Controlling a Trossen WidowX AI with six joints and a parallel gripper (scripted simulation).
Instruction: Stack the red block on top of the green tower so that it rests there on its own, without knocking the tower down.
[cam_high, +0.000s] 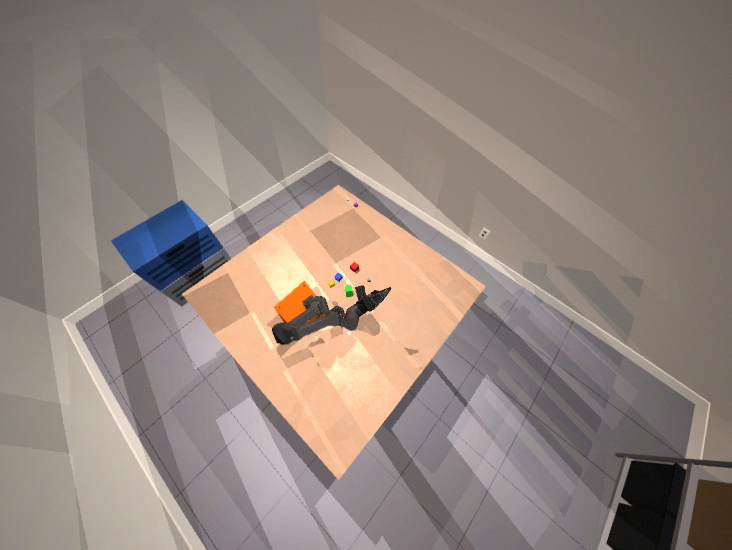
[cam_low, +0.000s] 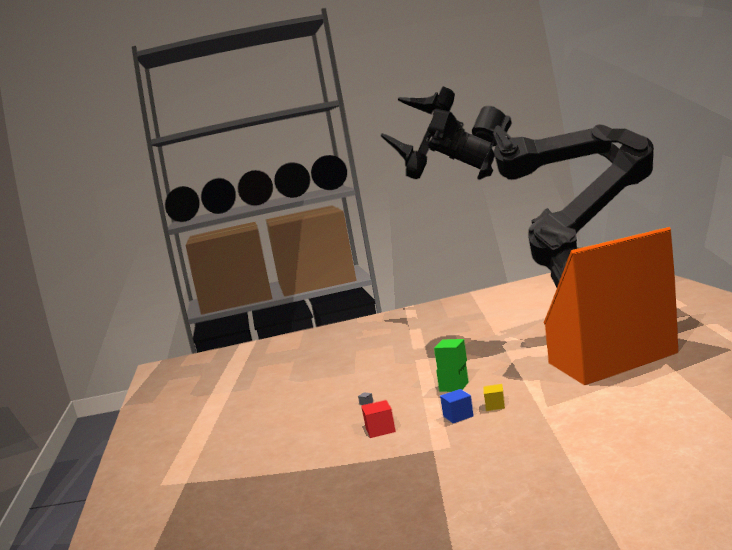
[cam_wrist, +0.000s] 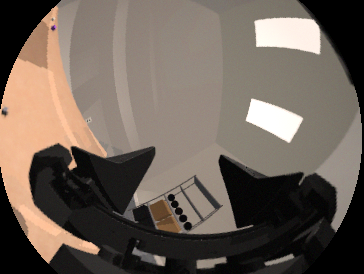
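Right now my gripper tip is 150 mm short of the red block, 380 mm to the right of it and 440 mm above it. From my gripper tip the other things lie so: blue block: 30 mm ahead, 390 mm to the left, 450 mm below; dark grey cube: 160 mm ahead, 250 mm to the left, 460 mm below; yellow block: 30 mm behind, 380 mm to the left, 450 mm below.
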